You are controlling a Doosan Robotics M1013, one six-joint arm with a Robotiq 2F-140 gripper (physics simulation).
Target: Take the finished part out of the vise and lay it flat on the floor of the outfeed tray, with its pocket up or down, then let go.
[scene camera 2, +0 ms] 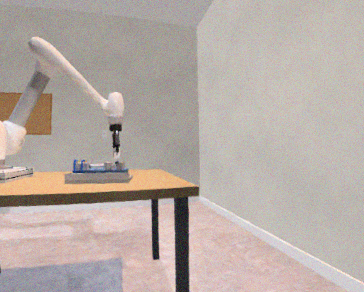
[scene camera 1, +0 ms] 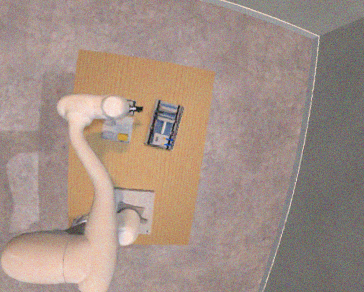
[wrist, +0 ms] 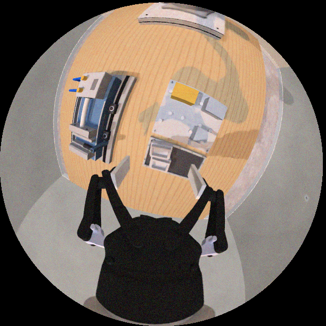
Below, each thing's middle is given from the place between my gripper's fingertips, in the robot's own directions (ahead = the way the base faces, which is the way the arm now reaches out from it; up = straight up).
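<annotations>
Light grey plate [wrist: 171,126]: 100 mm below my hand, 130 mm behind, 30 mm to the left.
</annotations>
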